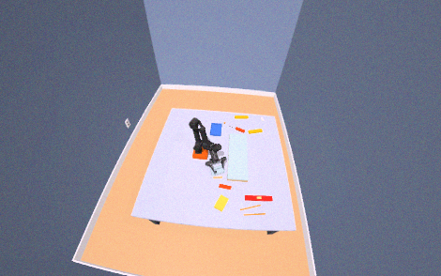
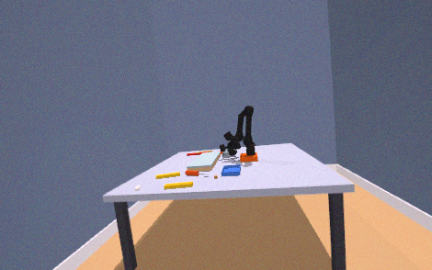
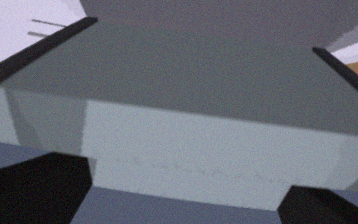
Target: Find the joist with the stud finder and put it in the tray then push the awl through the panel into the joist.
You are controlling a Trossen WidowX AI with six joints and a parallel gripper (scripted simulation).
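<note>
Now: the stud finder 10 mm below my gripper tip and 10 mm behind it. The rest, counted from my gripper tip: awl: 60 mm below, 40 mm to the right, 40 mm behind; then red level: 330 mm ahead, 240 mm to the right, 50 mm below; then yellow block: 270 mm to the right, 50 mm below, 20 mm ahead.
</note>
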